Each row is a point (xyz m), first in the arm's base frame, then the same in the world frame.
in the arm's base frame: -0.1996 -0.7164 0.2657
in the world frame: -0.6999 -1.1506 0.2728
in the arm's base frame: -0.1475 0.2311 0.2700
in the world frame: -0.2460 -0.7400 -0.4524
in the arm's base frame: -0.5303 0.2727 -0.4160
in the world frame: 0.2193 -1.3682 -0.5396
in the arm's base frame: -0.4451 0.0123 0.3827
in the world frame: -0.5352 -0.9953 -0.4713
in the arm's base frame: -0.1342 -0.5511 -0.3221
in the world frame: -0.1164 -1.3372 0.3152
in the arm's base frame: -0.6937 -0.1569 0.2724
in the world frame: -0.6014 -1.3080 -0.4502
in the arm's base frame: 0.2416 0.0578 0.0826
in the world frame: -0.0487 -0.6053 -0.0530
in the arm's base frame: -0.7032 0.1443 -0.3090
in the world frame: 0.0164 -1.4958 -0.5593
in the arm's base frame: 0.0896 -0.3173 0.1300
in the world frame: -0.3105 -0.8433 0.1490
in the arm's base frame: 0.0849 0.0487 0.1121
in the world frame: -0.1269 -0.7138 -0.1404
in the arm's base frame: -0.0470 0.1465 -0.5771
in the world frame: 0.4466 -1.1296 -0.1311
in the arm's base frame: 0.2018 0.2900 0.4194
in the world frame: -0.2316 -0.3730 -0.3386
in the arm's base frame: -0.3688 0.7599 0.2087
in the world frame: -0.0192 -0.7352 -0.9824
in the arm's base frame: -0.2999 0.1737 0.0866
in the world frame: -0.1693 -0.9729 -0.4493
